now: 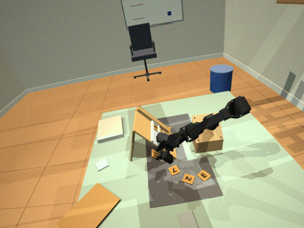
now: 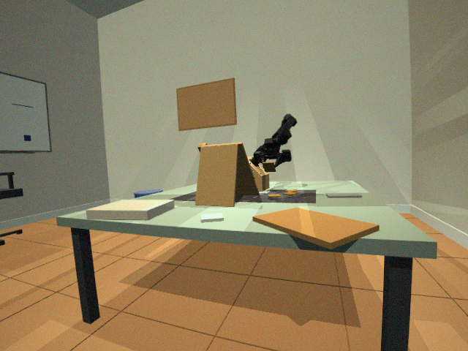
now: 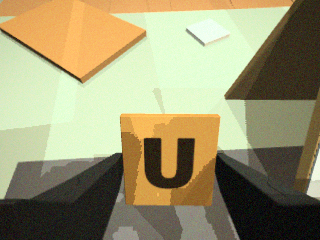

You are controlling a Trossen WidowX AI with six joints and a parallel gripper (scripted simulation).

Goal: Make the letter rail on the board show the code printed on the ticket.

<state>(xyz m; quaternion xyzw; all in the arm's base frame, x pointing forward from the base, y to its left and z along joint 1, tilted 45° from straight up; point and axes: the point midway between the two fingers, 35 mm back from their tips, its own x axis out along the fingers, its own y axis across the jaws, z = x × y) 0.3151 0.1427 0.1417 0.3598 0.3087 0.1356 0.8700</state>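
My gripper tip is now 60 mm past the white ticket, 180 mm to the left of it and 90 mm above it. Round my gripper tip: orange panel 390 mm ahead, 230 mm to the left, 150 mm below; then grey mat 140 mm behind, 180 mm to the right, 160 mm below; then grey slab 130 mm behind, 330 mm to the left, 160 mm below.
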